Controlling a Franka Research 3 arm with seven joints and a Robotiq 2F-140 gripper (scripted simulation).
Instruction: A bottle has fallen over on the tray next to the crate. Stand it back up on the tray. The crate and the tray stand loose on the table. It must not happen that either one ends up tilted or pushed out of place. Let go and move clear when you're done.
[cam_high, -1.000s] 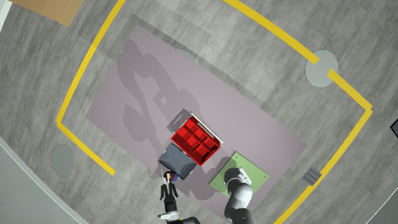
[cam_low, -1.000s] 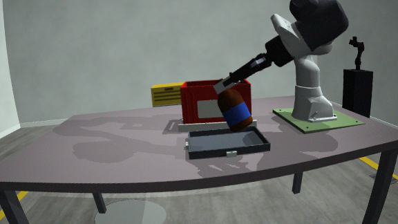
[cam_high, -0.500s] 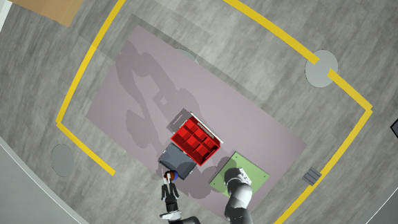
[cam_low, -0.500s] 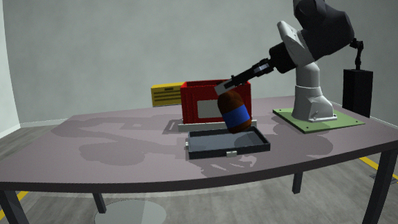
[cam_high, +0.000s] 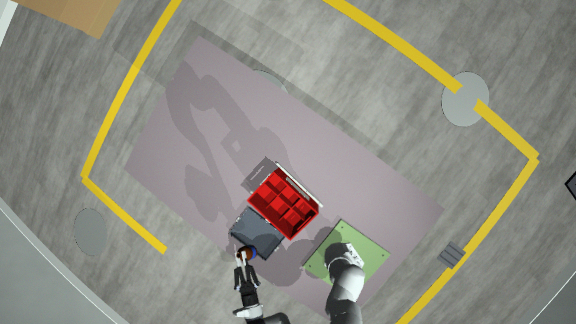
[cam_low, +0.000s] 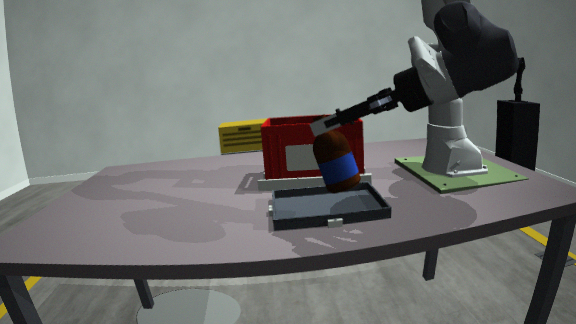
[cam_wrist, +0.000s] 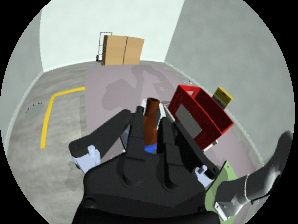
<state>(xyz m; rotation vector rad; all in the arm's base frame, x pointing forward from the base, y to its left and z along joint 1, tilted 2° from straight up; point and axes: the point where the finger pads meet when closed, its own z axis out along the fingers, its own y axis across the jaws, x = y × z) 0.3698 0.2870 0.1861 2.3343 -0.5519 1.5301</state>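
My gripper is now 60 mm above the glass bottle. Round my hand: tray: 190 mm below, 60 mm to the right, 10 mm ahead; red crate: 310 mm to the right, 120 mm below, 40 mm ahead.
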